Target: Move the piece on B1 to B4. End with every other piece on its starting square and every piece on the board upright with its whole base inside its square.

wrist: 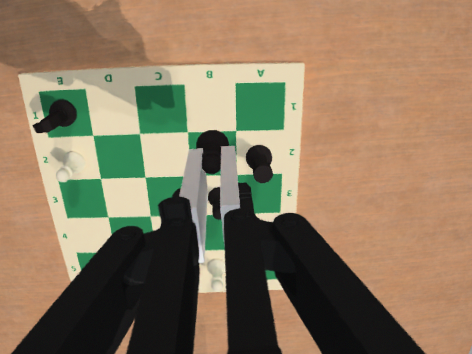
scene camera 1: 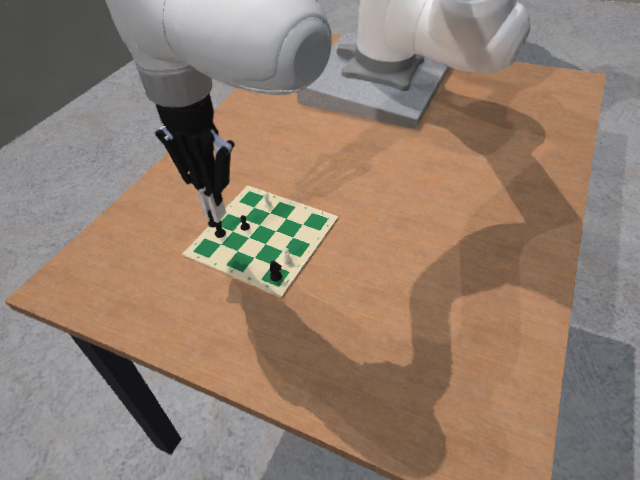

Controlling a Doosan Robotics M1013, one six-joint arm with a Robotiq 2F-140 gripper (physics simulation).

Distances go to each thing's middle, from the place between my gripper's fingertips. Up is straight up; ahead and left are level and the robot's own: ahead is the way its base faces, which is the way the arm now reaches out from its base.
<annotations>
Right now the chessboard [scene camera 1: 246,255] is 9 cm below my hand, 6 cm behind it and 5 cm to the left of it.
</annotations>
